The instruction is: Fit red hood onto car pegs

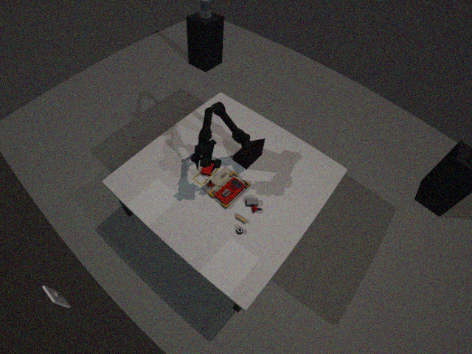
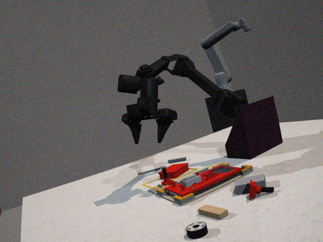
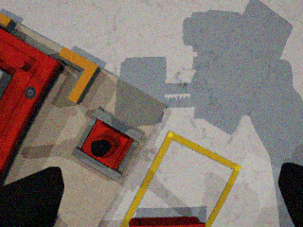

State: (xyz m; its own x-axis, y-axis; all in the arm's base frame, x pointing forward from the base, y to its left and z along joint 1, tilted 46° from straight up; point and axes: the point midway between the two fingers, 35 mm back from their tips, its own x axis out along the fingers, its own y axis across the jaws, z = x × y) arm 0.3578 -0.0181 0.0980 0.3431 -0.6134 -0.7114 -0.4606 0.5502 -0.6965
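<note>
My gripper tip is 10 cm past the red hood, 6 cm to the left of it and 13 cm above it. Also, from my gripper tip: grey engine block (2 cm behind, 17 cm to the left, 12 cm below); tan block (5 cm ahead, 36 cm to the left, 14 cm below); black wheel (12 cm ahead, 40 cm to the left, 14 cm below).
</note>
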